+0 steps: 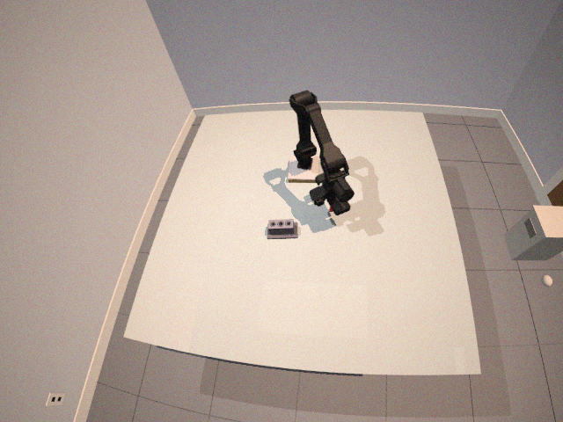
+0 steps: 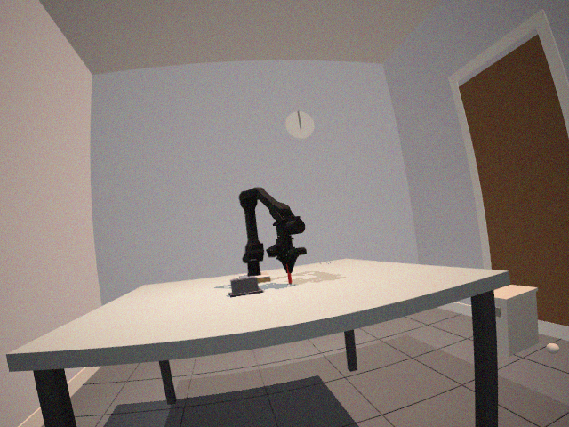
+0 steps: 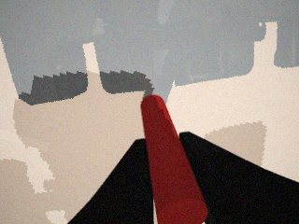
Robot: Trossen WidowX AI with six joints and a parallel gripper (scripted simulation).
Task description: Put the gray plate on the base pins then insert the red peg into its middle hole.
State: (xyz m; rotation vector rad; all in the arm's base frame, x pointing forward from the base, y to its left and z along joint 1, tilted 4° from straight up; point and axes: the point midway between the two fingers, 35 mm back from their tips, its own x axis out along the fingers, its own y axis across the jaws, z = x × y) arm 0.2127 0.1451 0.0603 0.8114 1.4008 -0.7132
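Right now my gripper tip is 13 cm short of the gray plate and 18 cm to the left of it. Round my gripper tip: gray base 13 cm ahead, 18 cm to the right, 3 cm below; red peg right at my gripper tip.
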